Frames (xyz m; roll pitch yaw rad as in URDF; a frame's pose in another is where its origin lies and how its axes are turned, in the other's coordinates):
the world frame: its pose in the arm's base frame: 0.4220 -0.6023 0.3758 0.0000 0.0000 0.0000
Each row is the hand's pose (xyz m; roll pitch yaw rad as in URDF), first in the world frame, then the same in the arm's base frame.
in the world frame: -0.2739 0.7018 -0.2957 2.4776 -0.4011 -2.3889
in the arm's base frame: 0.1481 0.0995 0.0801 2.4776 -0.4011 -2.3889
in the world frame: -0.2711 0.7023 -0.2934 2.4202 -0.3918 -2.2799
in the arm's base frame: 0.1509 0.1000 0.0824 2.4202 -0.3918 -2.2799
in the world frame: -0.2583 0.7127 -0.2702 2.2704 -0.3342 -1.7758
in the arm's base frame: 0.1637 0.1104 0.1056 2.2704 -0.3342 -1.7758
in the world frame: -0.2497 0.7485 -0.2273 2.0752 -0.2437 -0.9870
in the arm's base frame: 0.1723 0.1462 0.1485 2.0752 -0.2437 -0.9870
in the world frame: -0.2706 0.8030 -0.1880 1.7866 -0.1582 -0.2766
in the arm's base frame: 0.1514 0.2007 0.1878 1.7866 -0.1582 -0.2766
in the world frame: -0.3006 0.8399 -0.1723 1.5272 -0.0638 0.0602
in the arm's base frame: 0.1214 0.2376 0.2035 1.5272 -0.0638 0.0602
